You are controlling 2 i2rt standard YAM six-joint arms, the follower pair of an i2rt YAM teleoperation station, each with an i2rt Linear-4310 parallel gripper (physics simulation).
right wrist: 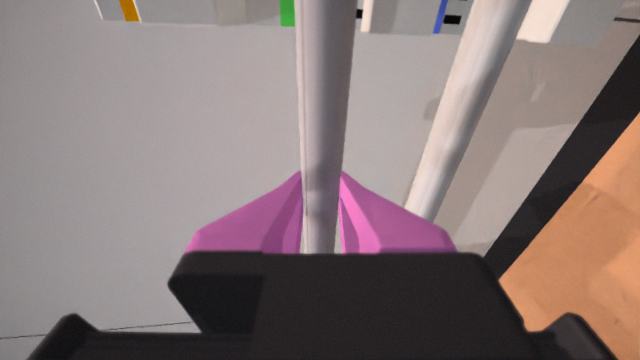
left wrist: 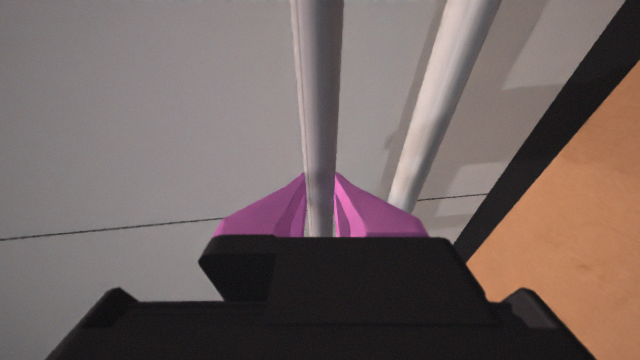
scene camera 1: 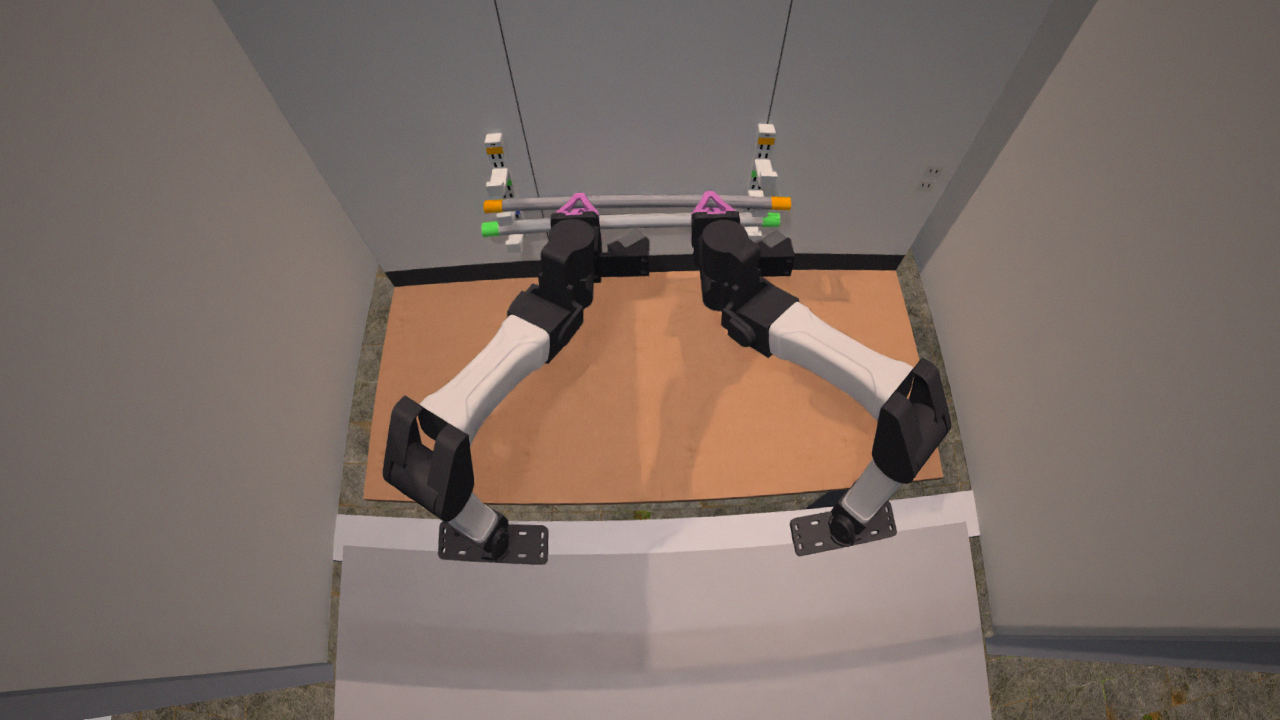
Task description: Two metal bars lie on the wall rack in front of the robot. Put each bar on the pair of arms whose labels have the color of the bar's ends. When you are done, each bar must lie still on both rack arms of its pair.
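Places are measured from the left arm's base along level axes (x ahead, y left, z up), in centimetres.
Where they show: left gripper, between the fingertips: (left wrist: 320, 180) (scene camera 1: 580, 198); right gripper, between the fingertips: (right wrist: 320, 180) (scene camera 1: 709, 196); left arm's base, origin of its link: (scene camera 1: 492, 543); right arm's base, origin of its link: (scene camera 1: 843, 528).
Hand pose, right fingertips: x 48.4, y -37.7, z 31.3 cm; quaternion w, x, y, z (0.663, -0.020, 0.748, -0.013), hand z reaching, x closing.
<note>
Each offset is from my right fingertips to the centre of the thing. "spot": to the spot under its first point.
The orange-ended bar {dz -0.2, dx -0.6, dy +11.6 cm} (scene camera 1: 644, 201) (left wrist: 320, 100) (right wrist: 325, 100) is roughly level, in front of the wall rack. My left gripper (scene camera 1: 580, 202) (left wrist: 320, 180) is shut on it left of its middle. My right gripper (scene camera 1: 711, 200) (right wrist: 320, 180) is shut on it right of its middle. The green-ended bar {dz -9.1, dx +2.4, dy +12.6 cm} (scene camera 1: 657, 220) (left wrist: 430, 110) (right wrist: 460, 110) lies below it, across low rack arms, partly hidden by my grippers. The orange labels {spot: dz +8.8, dx +3.3, dy +32.7 cm} (scene camera 1: 494, 150) {spot: dz +8.9, dx +4.1, dy -8.4 cm} (scene camera 1: 766, 140) are at the top of both rack columns, above the held bar. A green label {spot: dz +0.9, dx +4.1, dy -7.5 cm} (scene camera 1: 753, 175) (right wrist: 287, 12) sits lower.
White rack arms (scene camera 1: 497, 177) (scene camera 1: 765, 171) stick out of both columns near the green labels, a little above the held bar's ends. A blue label {spot: dz -6.8, dx +4.1, dy -7.9 cm} (right wrist: 440, 17) shows in the right wrist view. Side walls (scene camera 1: 161, 358) (scene camera 1: 1145, 358) stand at both sides.
</note>
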